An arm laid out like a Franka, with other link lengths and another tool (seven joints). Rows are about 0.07 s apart.
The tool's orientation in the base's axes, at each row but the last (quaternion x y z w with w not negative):
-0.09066 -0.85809 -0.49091 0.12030
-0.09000 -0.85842 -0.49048 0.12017
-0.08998 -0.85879 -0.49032 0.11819
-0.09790 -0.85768 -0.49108 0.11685
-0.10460 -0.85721 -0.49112 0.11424
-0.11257 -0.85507 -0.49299 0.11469
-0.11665 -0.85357 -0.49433 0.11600
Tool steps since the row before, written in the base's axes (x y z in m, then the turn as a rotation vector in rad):
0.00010 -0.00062 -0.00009 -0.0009 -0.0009 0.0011
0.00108 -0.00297 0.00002 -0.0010 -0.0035 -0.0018
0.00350 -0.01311 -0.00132 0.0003 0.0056 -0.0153
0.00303 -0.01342 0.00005 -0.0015 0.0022 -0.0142
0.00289 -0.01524 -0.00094 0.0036 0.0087 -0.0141
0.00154 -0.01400 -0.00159 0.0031 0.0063 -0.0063
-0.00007 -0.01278 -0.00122 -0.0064 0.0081 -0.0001
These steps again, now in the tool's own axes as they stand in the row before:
-0.00015 -0.00036 -0.00050 0.0012 0.0002 -0.0012
-0.00113 -0.00118 -0.00270 0.0003 -0.0035 -0.0020
-0.00424 -0.00673 -0.01107 -0.0045 -0.0097 0.0123
-0.00359 -0.00579 -0.01195 -0.0027 -0.0110 0.0090
-0.00405 -0.00748 -0.01300 -0.0071 -0.0062 0.0141
-0.00306 -0.00767 -0.01152 -0.0044 -0.0011 0.0083
-0.00140 -0.00720 -0.01053 0.0067 0.0018 0.0076

